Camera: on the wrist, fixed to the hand. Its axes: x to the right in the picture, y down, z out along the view.
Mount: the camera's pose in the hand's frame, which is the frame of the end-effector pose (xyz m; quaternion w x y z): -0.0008 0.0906 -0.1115 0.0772 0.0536 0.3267 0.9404
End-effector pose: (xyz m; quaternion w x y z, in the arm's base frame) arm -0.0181 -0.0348 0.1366 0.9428 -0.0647 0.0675 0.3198
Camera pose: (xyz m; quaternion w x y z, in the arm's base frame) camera -0.0837 0.0176 0.0200 0.2466 -0.0045 -0.3912 -0.8866
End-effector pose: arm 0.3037 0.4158 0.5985 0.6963 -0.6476 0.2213 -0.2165
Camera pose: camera 0.2388 0.3325 0.5011 0.2198 0.2662 0.8420 0.4147
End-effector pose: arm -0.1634 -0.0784 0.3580 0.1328 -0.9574 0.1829 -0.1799
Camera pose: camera -0.2353 -0.1804 0.4291 0.1710 0.1640 0.9482 -0.2116
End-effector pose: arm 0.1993 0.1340 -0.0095 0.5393 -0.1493 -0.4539 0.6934
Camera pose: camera 0.2218 0.1850 -0.1419 0.4542 0.6360 -0.3187 -0.5363
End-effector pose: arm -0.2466 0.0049 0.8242 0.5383 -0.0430 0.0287 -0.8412
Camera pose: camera -0.1760 -0.0321 0.7047 0.8256 0.3273 0.1734 0.4257
